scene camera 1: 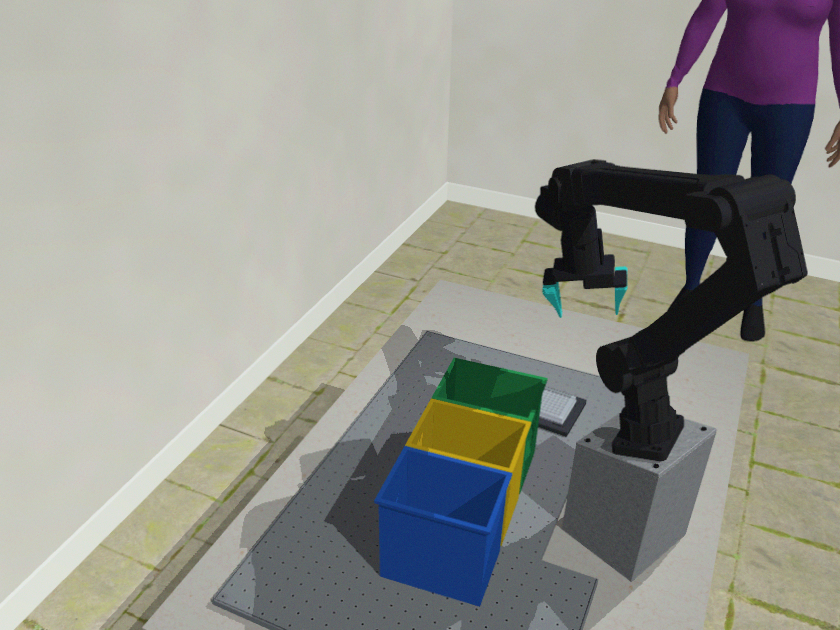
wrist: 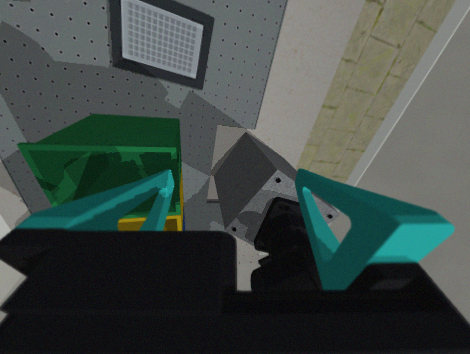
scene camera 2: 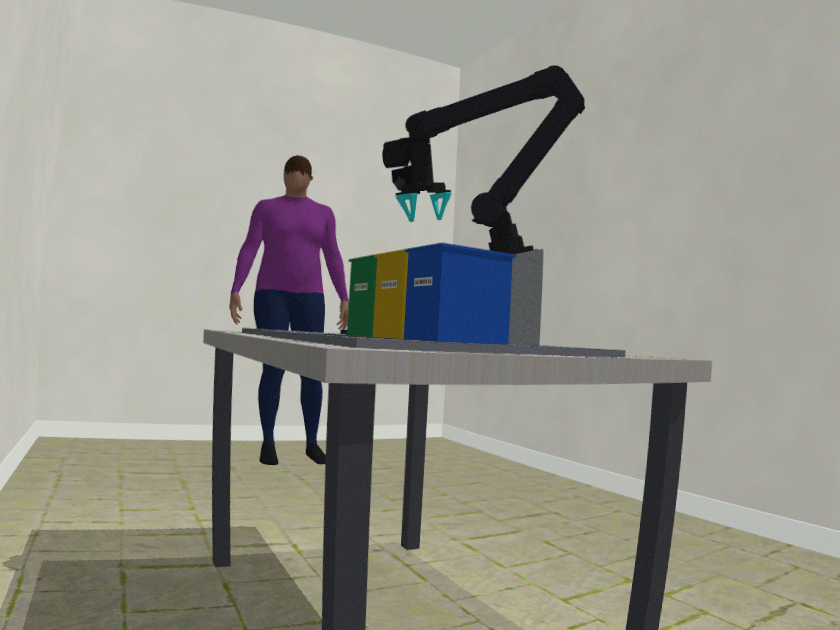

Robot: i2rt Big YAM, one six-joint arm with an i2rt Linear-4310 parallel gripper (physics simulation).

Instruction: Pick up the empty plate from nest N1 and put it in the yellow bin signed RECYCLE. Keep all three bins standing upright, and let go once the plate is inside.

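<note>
The white gridded plate lies in a dark-framed nest beside the green bin; the nest's label is not readable. The yellow bin stands upright between the green bin and the blue bin. Small signs on the bins' fronts show in scene camera 2, too small to read surely. My gripper is open and empty, pointing down, high above the bins' rims. In the wrist view the plate lies beyond the fingertips, at the upper left.
The arm's grey pedestal stands beside the bins. The bins stand on a perforated grey board on the table. A person in a purple top stands behind the table.
</note>
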